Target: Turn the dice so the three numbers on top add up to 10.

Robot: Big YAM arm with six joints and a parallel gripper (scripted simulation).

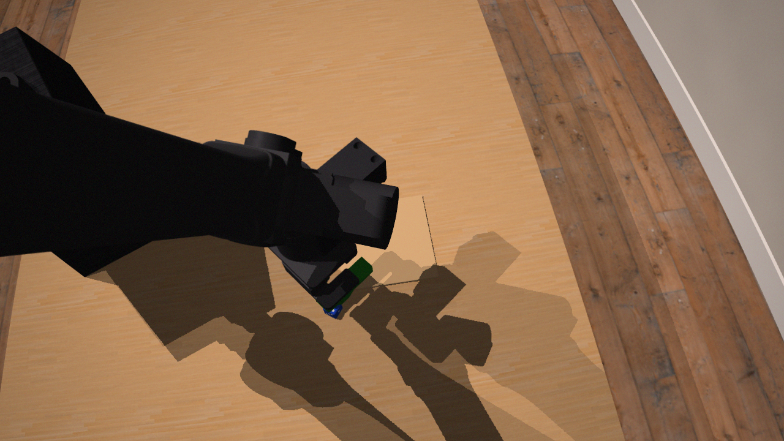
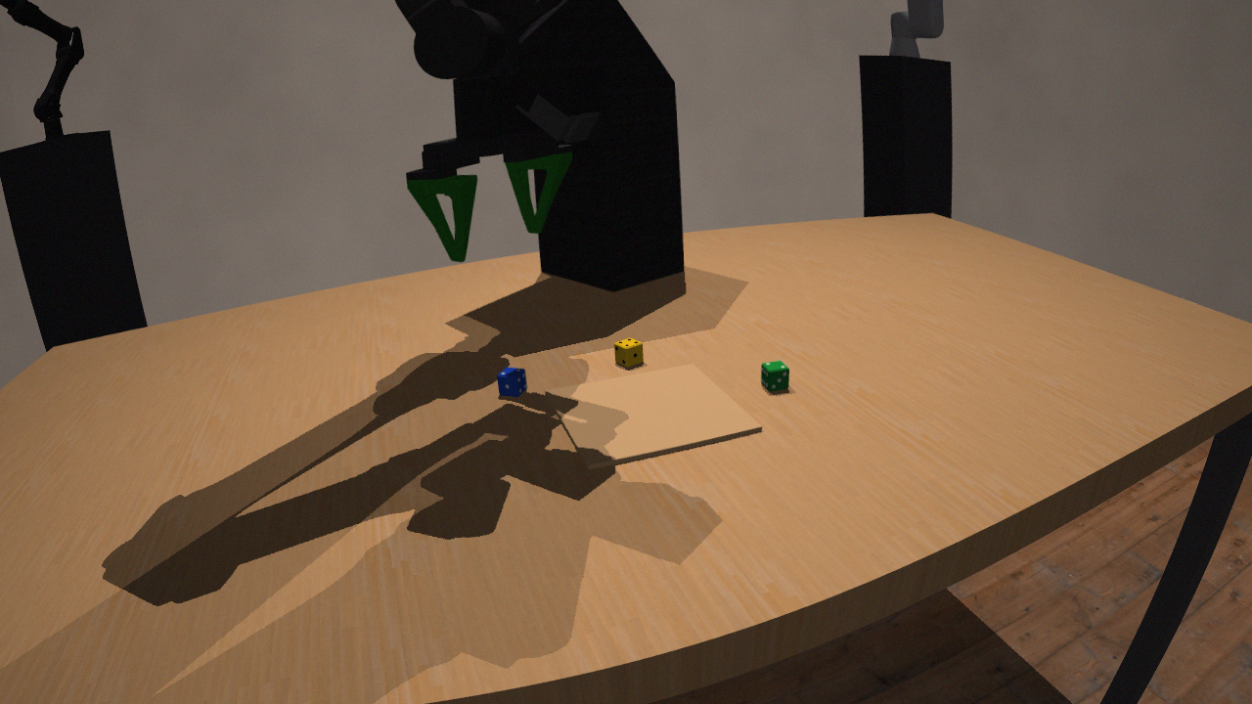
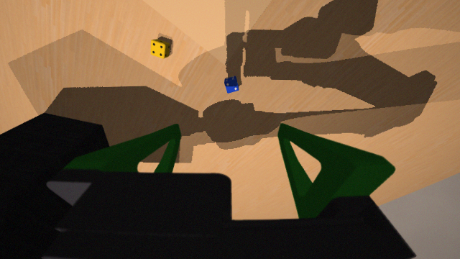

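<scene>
The blue die lies 13 cm below my hand. Also, from my hand: green die (21 cm to the left, 13 cm below, 9 cm ahead); then tan mat (14 cm below, 10 cm to the left, 9 cm ahead); then yellow die (13 cm below, 12 cm to the left, 2 cm behind).
</scene>
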